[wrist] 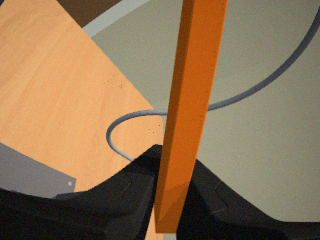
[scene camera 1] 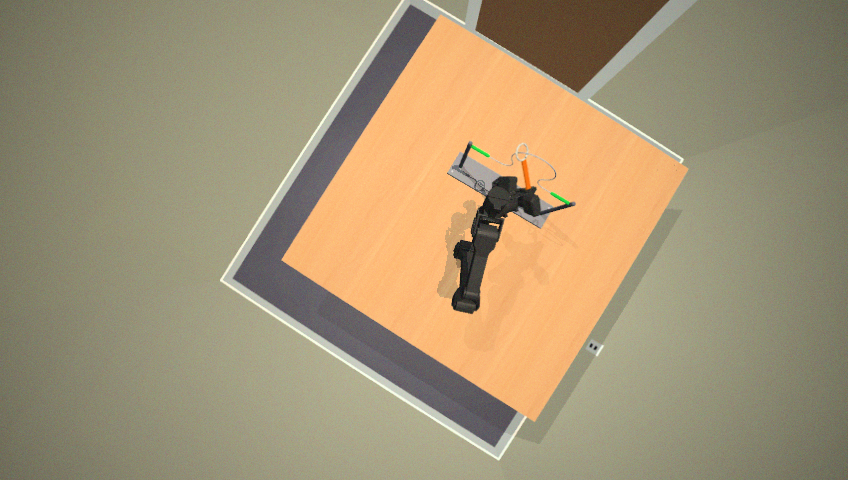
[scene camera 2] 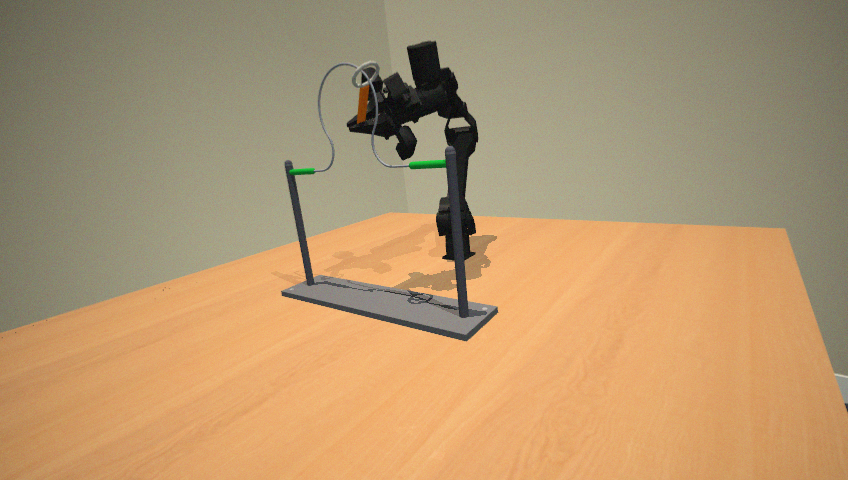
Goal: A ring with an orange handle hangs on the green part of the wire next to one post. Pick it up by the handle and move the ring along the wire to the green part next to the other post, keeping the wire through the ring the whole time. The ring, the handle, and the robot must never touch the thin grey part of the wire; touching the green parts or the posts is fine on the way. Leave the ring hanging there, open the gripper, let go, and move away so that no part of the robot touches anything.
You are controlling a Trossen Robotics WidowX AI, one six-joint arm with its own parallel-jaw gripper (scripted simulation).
Labels:
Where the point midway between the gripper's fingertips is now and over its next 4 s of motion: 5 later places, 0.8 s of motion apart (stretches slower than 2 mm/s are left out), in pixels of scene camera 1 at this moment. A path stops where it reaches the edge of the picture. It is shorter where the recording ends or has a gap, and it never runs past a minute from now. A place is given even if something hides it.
The gripper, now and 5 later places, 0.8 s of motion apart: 535,187; 539,187; 542,187; 543,186; 544,186; 542,192

